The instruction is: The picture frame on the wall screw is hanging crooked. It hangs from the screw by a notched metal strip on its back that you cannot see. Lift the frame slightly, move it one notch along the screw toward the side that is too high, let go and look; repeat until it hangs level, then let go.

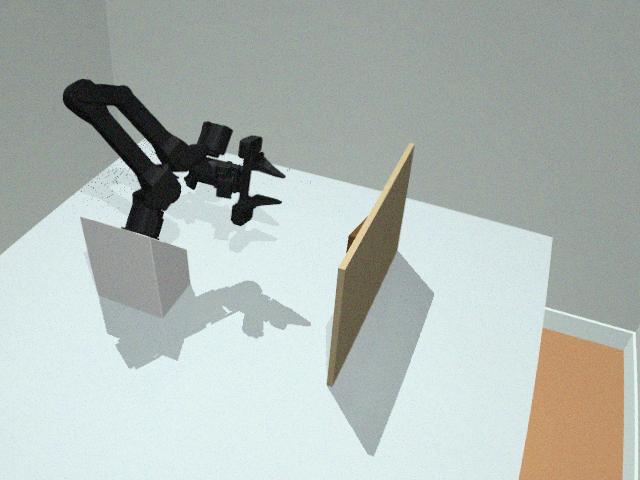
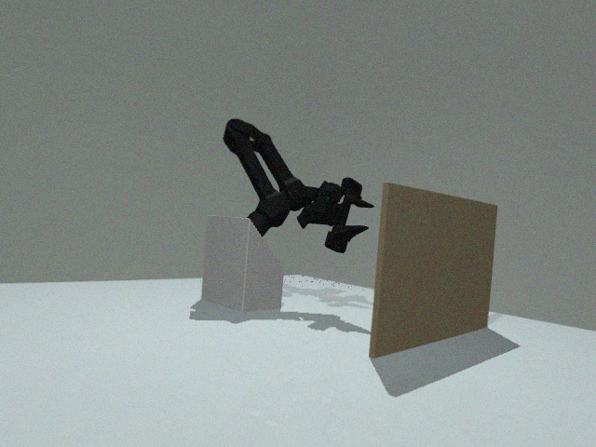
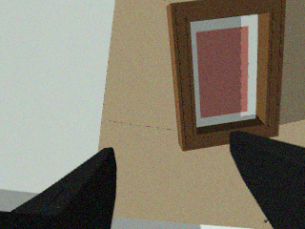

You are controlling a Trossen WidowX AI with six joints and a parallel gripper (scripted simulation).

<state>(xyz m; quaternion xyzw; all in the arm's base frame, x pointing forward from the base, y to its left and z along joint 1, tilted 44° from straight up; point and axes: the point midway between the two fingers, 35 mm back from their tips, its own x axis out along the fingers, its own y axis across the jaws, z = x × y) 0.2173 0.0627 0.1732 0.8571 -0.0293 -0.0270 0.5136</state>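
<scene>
Now: the picture frame 190 mm ahead of my gripper tip, 30 mm to the right of it and 90 mm below it. From my gripper tip the other things lie so: tan wall board (200 mm ahead, 20 mm to the right, 100 mm below).
</scene>
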